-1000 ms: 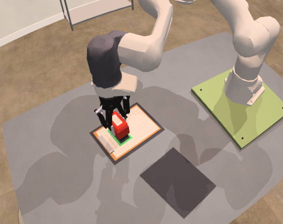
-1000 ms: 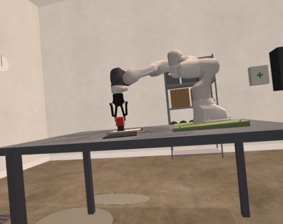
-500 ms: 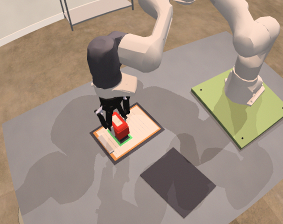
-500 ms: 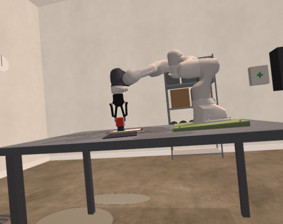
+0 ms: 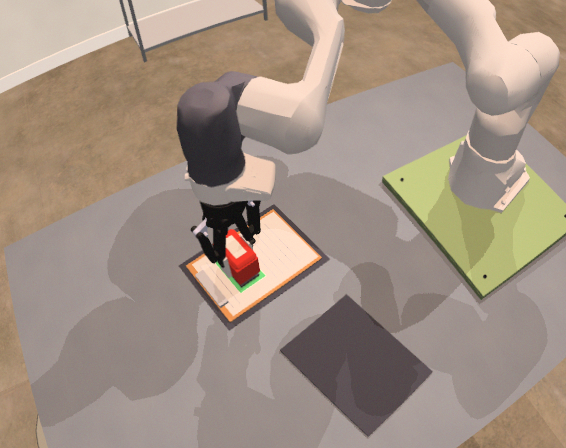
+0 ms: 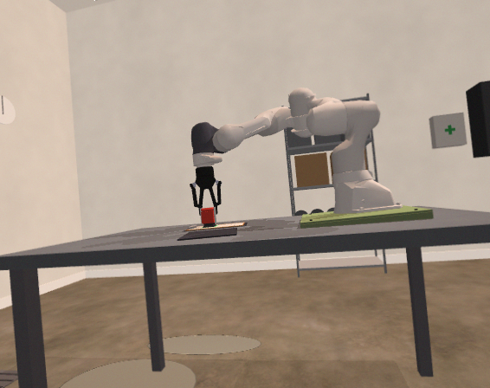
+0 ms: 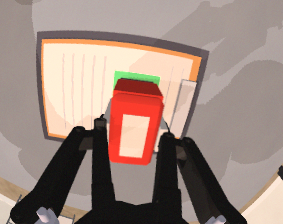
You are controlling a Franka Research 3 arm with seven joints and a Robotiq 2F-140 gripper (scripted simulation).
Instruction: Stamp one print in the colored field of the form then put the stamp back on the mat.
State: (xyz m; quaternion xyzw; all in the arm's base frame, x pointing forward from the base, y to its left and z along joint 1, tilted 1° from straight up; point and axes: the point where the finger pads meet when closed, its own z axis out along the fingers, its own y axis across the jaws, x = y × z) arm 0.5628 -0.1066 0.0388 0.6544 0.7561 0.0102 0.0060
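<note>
The form is 50 mm below my hand and 20 mm behind it. Round my hand: red stamp: 10 mm below.
</note>
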